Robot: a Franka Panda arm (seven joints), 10 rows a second.
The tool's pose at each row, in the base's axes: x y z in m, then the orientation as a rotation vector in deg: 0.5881, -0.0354, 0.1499, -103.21, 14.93, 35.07; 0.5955, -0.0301, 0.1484, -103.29, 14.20, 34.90; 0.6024, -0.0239, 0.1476, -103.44, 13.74, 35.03; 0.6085, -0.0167, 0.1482, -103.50, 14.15, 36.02; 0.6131, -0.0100, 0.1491, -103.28, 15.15, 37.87; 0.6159, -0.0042, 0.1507, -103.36, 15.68, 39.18; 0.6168, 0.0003, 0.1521, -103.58, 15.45, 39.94
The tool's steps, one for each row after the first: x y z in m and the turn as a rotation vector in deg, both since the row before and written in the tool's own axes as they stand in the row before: 0.0077, -0.0039, 0.0033, -0.15, -0.23, -0.58; 0.0071, -0.0045, 0.0041, -0.25, -0.27, -0.23; 0.0058, -0.0056, 0.0049, -0.23, -0.41, 0.82; 0.0043, -0.0051, 0.0047, -0.09, -0.74, 1.66; 0.0022, -0.0046, 0.0042, -0.33, -0.54, 1.07; 0.0006, -0.0031, 0.0036, -0.45, -0.52, 0.27
